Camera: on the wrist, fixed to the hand. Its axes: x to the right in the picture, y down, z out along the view.
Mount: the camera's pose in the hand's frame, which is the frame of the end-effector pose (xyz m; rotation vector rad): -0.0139 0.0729 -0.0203 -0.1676 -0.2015 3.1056
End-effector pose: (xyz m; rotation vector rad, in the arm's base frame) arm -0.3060 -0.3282 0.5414 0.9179 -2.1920 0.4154
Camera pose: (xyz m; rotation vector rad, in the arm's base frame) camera -0.3415 -0.2600 0.5441 2.3873 1.1133 -0.8105
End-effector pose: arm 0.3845 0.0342 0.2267 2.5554 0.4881 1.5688
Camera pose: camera 0.3765 -0.0406 0.2427 -0.4950 2.1340 -0.0304
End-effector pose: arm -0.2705 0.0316 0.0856 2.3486 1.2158 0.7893
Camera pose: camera -0.2449 -0.0188 0.1378 -1.2530 2.3827 -0.4510
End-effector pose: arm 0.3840 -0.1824 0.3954 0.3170 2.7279 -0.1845
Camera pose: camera 0.4070 -0.1112 0.4133 2.7658 -0.3167 0.6854
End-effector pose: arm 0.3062 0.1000 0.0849 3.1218 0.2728 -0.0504
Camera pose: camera 0.3058 0.0260 0.1060 0.2937 -2.9717 -0.1685
